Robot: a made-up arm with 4 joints. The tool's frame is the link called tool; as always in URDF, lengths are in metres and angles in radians. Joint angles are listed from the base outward. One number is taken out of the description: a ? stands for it. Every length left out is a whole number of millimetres.
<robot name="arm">
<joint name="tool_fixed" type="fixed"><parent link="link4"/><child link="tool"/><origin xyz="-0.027 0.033 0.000" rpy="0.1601 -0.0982 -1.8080"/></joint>
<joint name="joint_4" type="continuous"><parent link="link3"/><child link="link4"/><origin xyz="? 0.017 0.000" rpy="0.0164 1.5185 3.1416"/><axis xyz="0 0 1"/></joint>
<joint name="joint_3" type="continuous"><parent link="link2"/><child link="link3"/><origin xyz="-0.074 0.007 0.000" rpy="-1.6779 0.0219 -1.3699"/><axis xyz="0 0 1"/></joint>
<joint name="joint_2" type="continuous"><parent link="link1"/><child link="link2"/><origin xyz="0.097 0.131 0.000" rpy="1.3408 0.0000 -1.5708"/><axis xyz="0 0 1"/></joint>
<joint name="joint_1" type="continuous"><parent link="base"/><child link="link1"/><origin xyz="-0.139 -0.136 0.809" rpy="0.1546 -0.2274 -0.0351"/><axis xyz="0 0 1"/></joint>
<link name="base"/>
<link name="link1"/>
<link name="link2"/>
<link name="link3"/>
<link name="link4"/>
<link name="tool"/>
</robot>
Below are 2 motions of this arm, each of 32 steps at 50 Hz.
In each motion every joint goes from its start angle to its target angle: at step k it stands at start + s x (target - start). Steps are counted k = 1, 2, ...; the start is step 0. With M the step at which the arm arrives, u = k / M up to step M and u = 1 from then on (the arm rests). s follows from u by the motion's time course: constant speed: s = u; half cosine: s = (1 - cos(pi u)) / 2; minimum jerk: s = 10 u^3 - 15 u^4 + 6 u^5.
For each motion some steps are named. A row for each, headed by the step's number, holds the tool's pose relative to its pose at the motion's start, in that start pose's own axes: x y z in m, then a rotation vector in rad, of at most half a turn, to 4 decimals.
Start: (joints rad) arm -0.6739 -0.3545 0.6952 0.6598
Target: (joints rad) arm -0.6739 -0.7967 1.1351 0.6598
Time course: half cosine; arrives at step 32
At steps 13, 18, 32:
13: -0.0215 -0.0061 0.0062 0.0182 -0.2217 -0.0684
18: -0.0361 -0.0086 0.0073 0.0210 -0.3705 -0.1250
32: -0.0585 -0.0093 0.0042 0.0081 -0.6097 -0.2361

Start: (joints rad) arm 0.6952 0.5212 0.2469 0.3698
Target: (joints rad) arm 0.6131 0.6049 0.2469 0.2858
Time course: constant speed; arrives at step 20
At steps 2, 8, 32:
2: 0.0014 -0.0002 -0.0010 -0.0076 0.0046 -0.0132
8: 0.0055 -0.0008 -0.0040 -0.0307 0.0184 -0.0526
32: 0.0136 -0.0024 -0.0105 -0.0777 0.0460 -0.1302

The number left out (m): -0.112
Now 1 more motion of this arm.
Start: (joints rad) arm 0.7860 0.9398 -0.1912 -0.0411
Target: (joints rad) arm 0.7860 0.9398 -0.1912 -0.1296
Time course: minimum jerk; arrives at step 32
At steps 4, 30, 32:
4: 0.0000 0.0000 0.0000 -0.0001 -0.0002 -0.0014
30: -0.0029 0.0024 -0.0001 -0.0087 -0.0140 -0.0868
32: -0.0029 0.0024 -0.0001 -0.0087 -0.0140 -0.0869

